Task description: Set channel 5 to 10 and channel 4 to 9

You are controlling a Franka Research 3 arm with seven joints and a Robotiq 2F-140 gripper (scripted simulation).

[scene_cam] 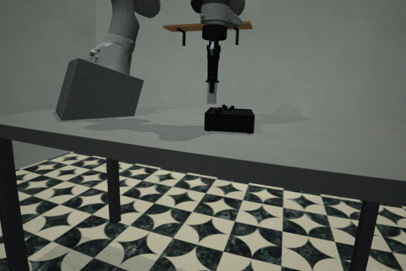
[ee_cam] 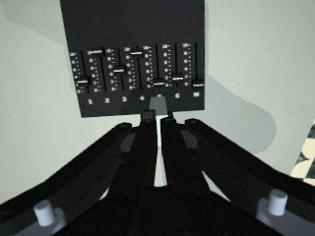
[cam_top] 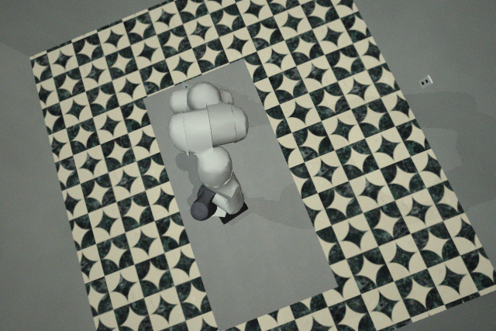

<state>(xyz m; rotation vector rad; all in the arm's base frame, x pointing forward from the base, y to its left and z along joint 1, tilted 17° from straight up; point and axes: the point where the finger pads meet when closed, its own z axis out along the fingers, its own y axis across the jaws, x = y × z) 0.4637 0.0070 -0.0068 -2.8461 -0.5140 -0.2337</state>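
Right now the channel 5 fader cap is 2 cm ahead of my hand, 1 cm to the left of it and 5 cm below it. The rest, counted from my hand: M fader cap (4 cm ahead, 4 cm to the right, 5 cm below); then channel 4 fader cap (5 cm ahead, 4 cm to the left, 5 cm below); then channel 6 fader cap (4 cm ahead, 1 cm to the right, 5 cm below).
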